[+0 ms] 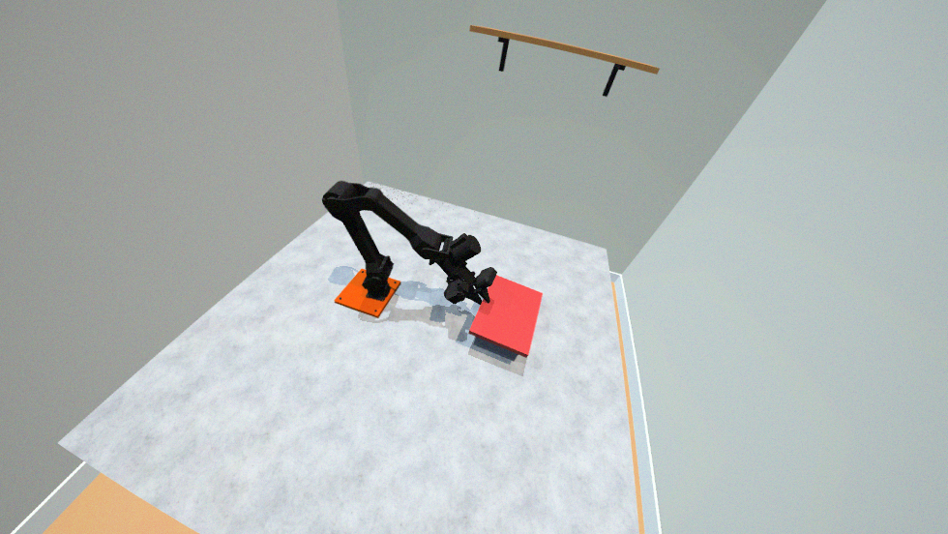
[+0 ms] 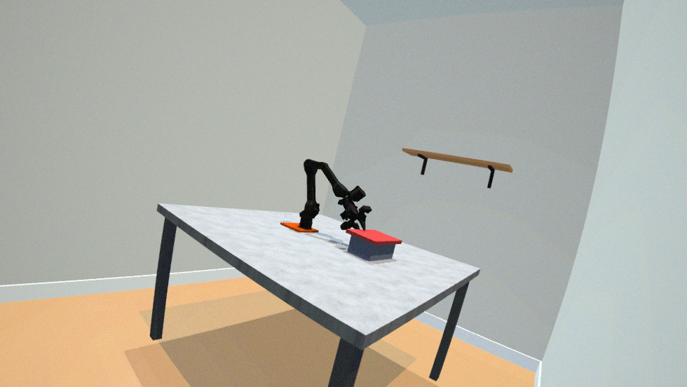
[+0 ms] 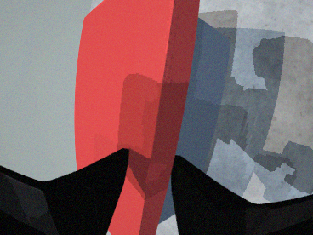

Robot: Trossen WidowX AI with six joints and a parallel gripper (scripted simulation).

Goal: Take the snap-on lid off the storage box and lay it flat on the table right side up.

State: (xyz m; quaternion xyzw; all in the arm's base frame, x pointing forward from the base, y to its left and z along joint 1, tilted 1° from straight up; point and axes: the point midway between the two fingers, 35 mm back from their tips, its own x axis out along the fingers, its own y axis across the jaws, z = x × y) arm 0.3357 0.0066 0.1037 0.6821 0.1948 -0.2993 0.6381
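My gripper tip is 70 mm short of the red lid and 10 mm to the left of it. Also, from my gripper tip: storage box (80 mm ahead, 50 mm below, 10 mm to the right).
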